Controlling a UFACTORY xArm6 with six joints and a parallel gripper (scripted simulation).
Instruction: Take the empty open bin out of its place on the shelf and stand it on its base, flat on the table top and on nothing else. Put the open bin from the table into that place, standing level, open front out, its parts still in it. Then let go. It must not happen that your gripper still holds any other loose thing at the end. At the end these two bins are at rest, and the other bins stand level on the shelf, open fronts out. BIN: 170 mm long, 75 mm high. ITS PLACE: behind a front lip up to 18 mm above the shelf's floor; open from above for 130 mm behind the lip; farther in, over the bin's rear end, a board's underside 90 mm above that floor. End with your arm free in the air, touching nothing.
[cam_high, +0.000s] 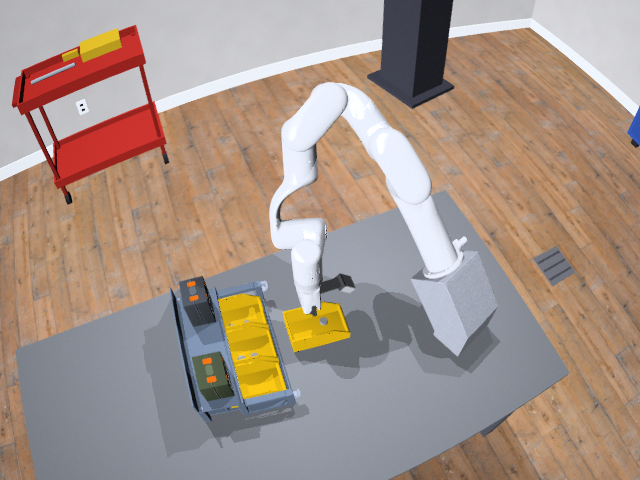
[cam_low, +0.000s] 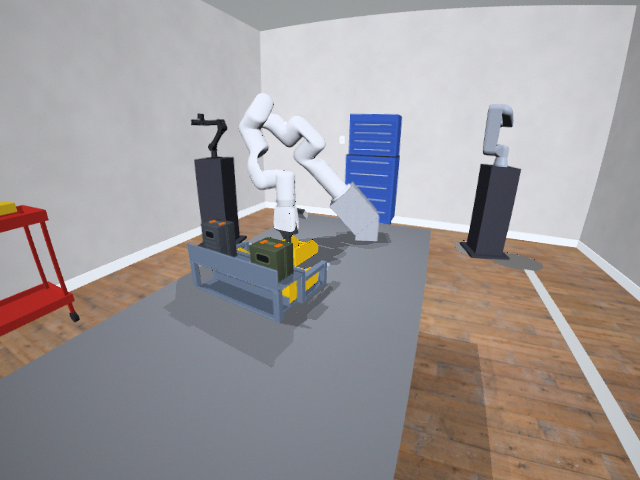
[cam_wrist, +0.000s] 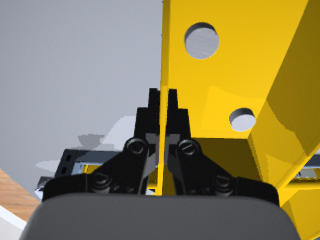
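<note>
Now: hand 14 cm short of the shelf lip, 2 cm to the right of it and 6 cm above it. Round my hand: olive box 36 cm ahead, 5 cm to the left, 8 cm above; dark grey box 27 cm ahead, 16 cm to the right, 9 cm above.
</note>
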